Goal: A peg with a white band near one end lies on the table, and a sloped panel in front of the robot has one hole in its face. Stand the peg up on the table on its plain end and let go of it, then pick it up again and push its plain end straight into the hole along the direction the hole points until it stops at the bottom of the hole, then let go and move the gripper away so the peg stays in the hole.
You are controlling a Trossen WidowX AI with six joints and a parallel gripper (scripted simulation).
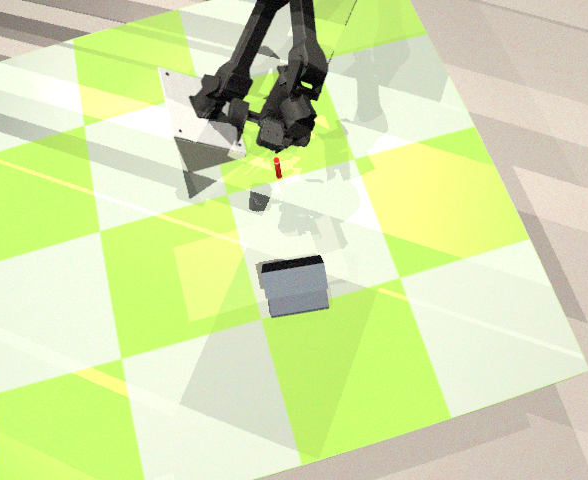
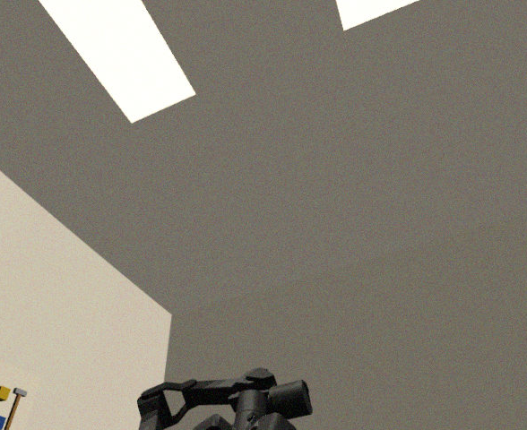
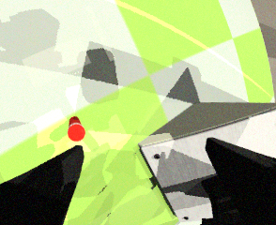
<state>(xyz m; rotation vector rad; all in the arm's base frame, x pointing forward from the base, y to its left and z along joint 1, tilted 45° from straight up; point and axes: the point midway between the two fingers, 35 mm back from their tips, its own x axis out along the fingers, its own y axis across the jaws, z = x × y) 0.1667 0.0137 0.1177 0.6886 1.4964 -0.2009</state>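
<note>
My gripper tip is 60 mm above the red peg, 30 mm to the right of it and 30 mm short of it. The rest, counted from my gripper tip: grey sloped panel 310 mm ahead, 40 mm to the right, 40 mm below.
</note>
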